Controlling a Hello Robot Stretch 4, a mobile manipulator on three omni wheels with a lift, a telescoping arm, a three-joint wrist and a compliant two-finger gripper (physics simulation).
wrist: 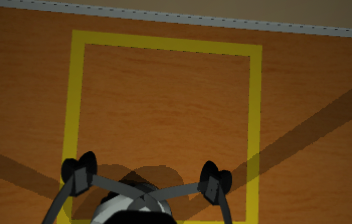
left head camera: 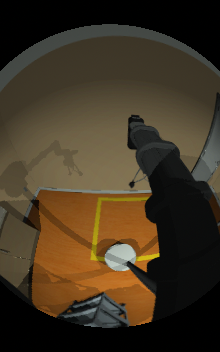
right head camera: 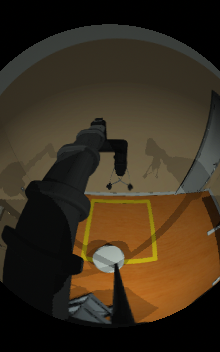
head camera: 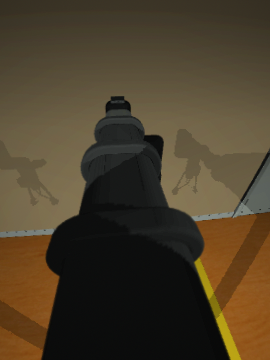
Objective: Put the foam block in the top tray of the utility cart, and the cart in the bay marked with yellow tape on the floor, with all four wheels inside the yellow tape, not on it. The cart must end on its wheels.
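Note:
The utility cart (left head camera: 101, 303) (right head camera: 89, 304), grey, is cut off at the bottom edge of both side head views; its wheels are not clear, and I cannot tell whether it is upright. The foam block does not show. The yellow tape (head camera: 226, 330) (left head camera: 97, 225) (right head camera: 152, 230) (wrist: 255, 100) marks a rectangle on the floor near the wall; no cart shows inside it. My gripper (right head camera: 120, 186) (wrist: 150, 170) is open, its two fingertips wide apart with no object between them. It hangs in front of the wall, and in the wrist view it overlaps the near part of the bay.
A white round disc (left head camera: 120, 257) (right head camera: 108, 258) overlaps the bay's near tape line in the side head views. My arm (head camera: 125, 300) (left head camera: 185, 225) (right head camera: 42, 240) hides part of the floor. A beige wall (head camera: 60, 100) stands behind the bay, with a grey door (head camera: 259, 187) (right head camera: 202, 150) at the right.

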